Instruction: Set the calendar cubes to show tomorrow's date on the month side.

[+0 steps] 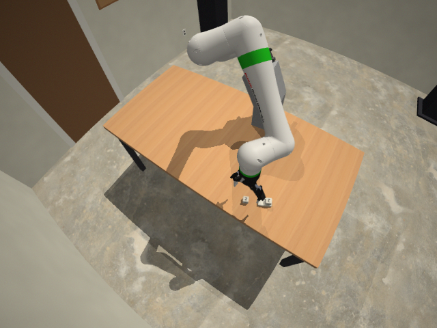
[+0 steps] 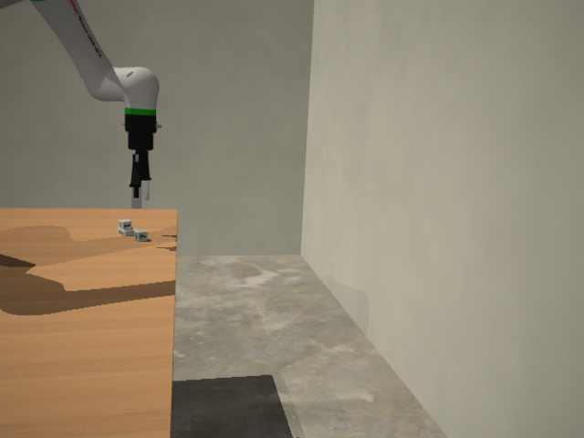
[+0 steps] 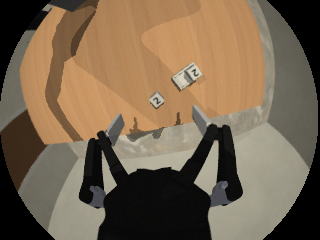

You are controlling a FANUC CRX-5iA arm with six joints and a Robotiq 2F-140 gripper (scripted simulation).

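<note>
Right now the white date cube is 110 mm below my hand. From my hand the other things lie so: calendar tray (120 mm below, 100 mm to the left, 50 mm behind).
</note>
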